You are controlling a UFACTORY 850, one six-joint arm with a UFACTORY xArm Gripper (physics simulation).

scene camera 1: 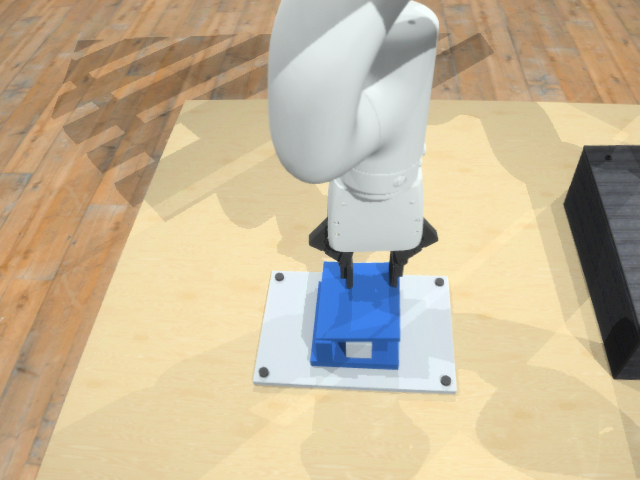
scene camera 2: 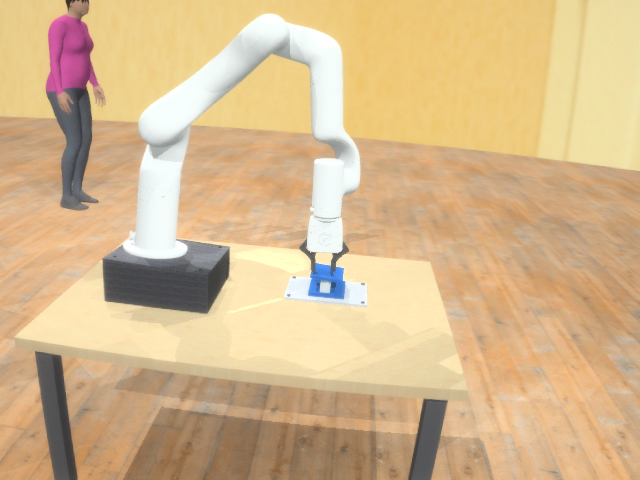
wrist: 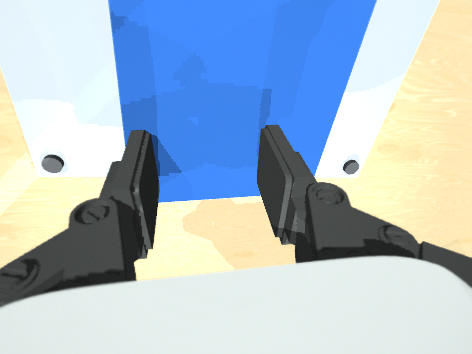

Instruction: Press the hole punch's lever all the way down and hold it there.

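The blue hole punch stands on a white base plate (scene camera 1: 289,330) (scene camera 2: 297,291) (wrist: 55,90). Its lever (scene camera 1: 361,315) (scene camera 2: 336,272) (wrist: 210,75) is the broad blue plate on top. A gap shows under the lever's near end in the first scene view, with a pale block (scene camera 1: 358,349) (scene camera 2: 325,286) inside it. My gripper (scene camera 1: 372,285) (scene camera 2: 323,273) (wrist: 208,156) is partly open, with nothing between its fingers. It points down, and both fingertips are at the lever's top face, toward the end nearer the gripper body in the wrist view. Whether they touch or press it is hard to tell.
Dark round screw heads (scene camera 1: 279,276) (wrist: 52,163) sit at the base plate's corners. The arm's black base box (scene camera 1: 594,248) (scene camera 2: 155,284) stands on the wooden table (scene camera 1: 180,310) (scene camera 2: 258,335). A person (scene camera 2: 69,56) in a pink top stands behind the table at the left.
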